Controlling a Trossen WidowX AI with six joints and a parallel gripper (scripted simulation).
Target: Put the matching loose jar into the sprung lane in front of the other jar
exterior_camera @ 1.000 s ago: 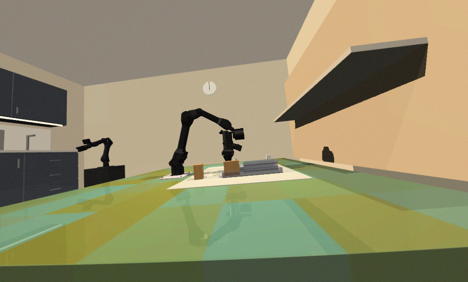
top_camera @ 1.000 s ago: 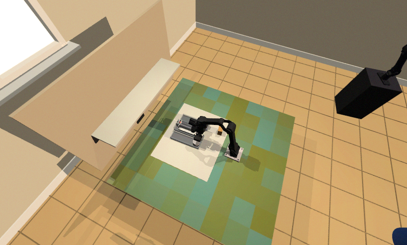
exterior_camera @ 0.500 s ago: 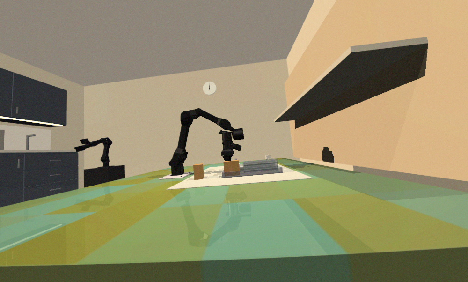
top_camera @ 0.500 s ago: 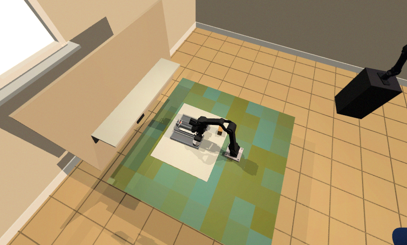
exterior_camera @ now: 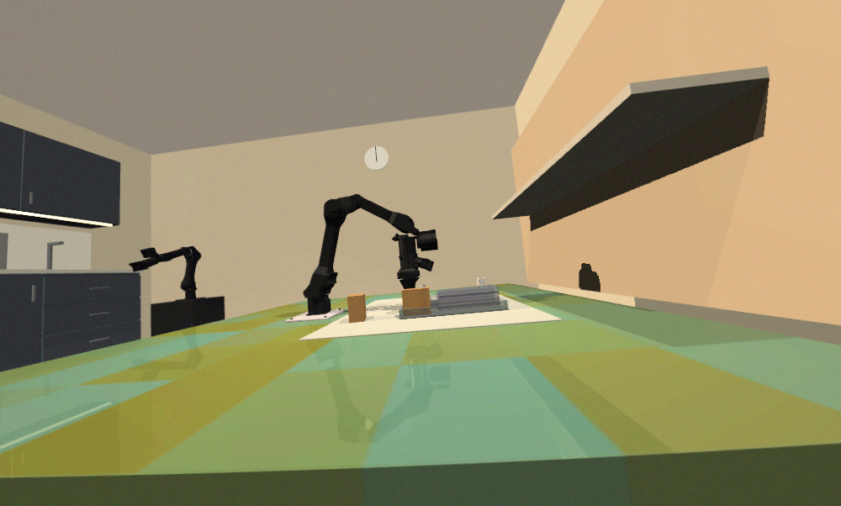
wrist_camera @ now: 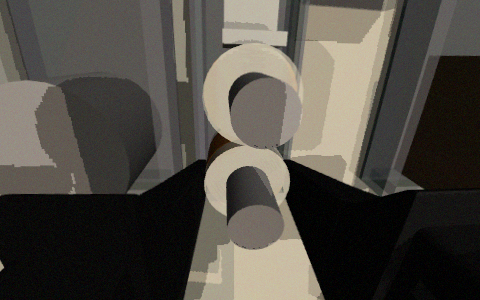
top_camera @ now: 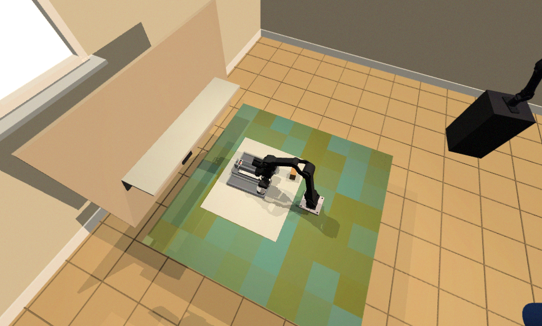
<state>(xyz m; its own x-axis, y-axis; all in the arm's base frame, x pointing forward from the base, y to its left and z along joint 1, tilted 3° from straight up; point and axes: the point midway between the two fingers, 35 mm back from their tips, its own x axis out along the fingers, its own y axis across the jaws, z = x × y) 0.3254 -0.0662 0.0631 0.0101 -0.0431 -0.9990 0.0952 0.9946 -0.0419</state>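
The wide grey cylinder lies 2 cm ahead of my gripper tip and 8 cm to the left of it. From my gripper tip the other things lie so: wall shelf (51 cm ahead, 4 cm to the right, 34 cm above); then lane rack (14 cm ahead, 4 cm to the right, 1 cm below); then brown box (1 cm ahead, 13 cm to the right, 1 cm above).
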